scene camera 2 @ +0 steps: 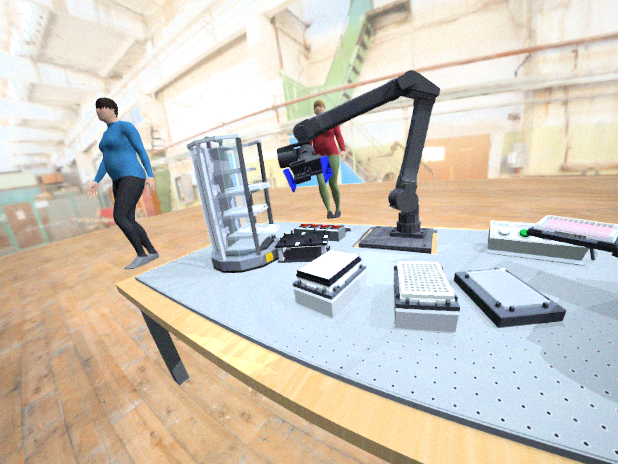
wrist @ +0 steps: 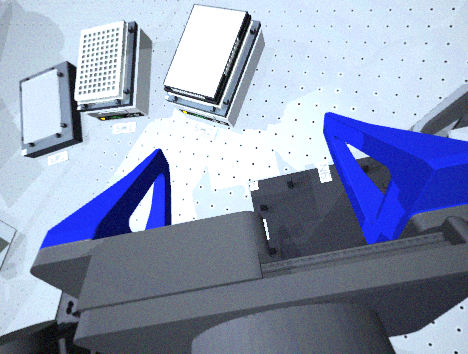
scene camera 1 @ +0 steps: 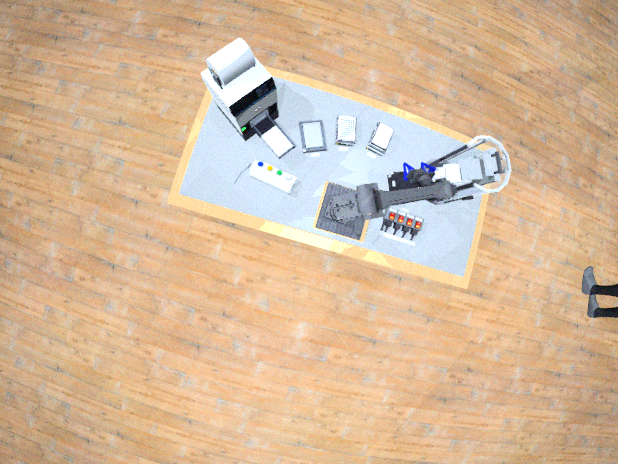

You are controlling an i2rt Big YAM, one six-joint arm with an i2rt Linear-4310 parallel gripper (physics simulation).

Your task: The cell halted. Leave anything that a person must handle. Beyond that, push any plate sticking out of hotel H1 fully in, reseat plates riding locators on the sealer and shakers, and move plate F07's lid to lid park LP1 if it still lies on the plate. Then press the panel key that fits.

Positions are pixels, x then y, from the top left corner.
Scene:
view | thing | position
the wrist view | my gripper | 242, 139
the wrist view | lidded plate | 204, 58
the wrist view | white well plate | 103, 55
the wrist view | lid park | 72, 135

